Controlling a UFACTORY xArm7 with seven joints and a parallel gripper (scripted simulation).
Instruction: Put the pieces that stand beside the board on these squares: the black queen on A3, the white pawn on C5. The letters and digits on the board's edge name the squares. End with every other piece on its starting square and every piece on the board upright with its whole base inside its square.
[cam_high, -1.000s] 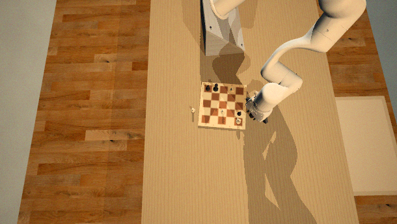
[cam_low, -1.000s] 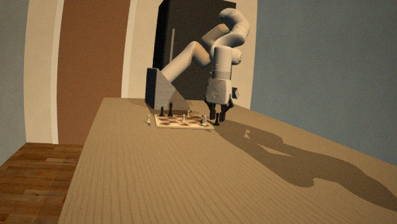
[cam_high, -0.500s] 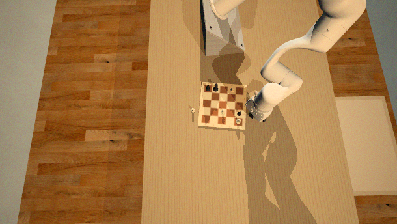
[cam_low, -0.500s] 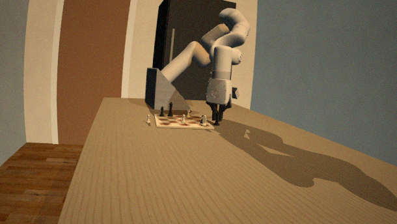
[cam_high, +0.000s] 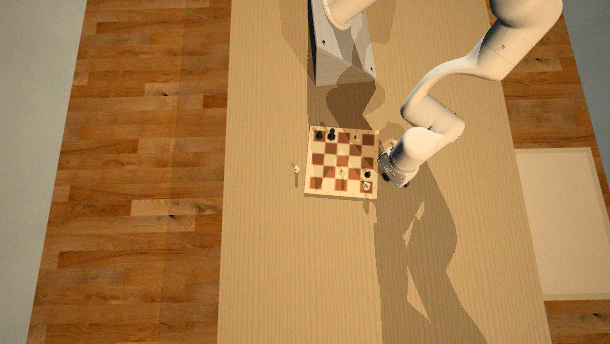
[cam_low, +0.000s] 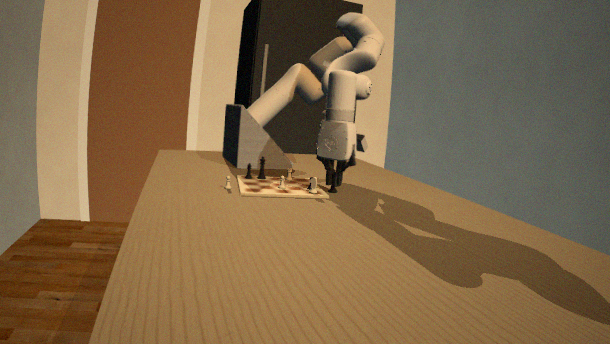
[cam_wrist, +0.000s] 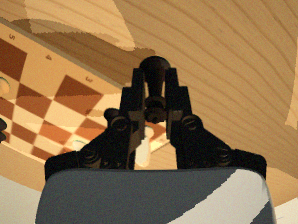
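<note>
Now: the black pawn 6 cm to the right of my hand and 2 cm below it. From my hand the other things lie so: chessboard 14 cm to the right, 4 cm below, 4 cm behind.
</note>
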